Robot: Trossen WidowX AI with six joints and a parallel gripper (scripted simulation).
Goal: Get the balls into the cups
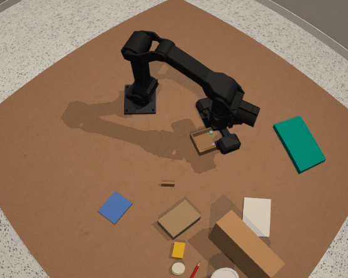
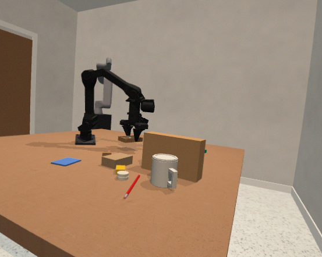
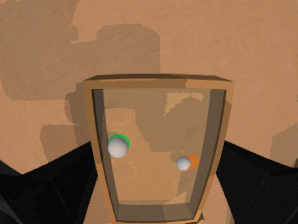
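The wooden puzzle lies 30 mm below my hand and 10 mm to the right of it. Round my hand: green slab: 280 mm to the left, 190 mm ahead, 80 mm below; white slab: 280 mm ahead, 90 mm below, 50 mm to the right; tan box: 240 mm to the right, 130 mm ahead, 70 mm below.
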